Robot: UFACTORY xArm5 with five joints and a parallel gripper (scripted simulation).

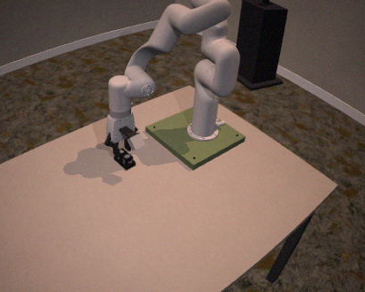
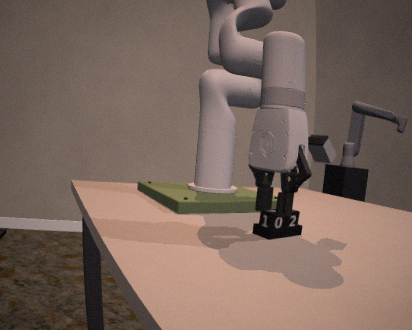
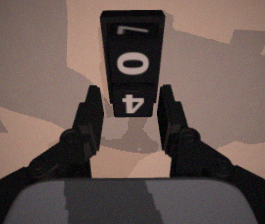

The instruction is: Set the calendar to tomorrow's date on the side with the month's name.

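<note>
The black calendar tray lies 2 cm to the left of my hand and 5 cm below it.
</note>
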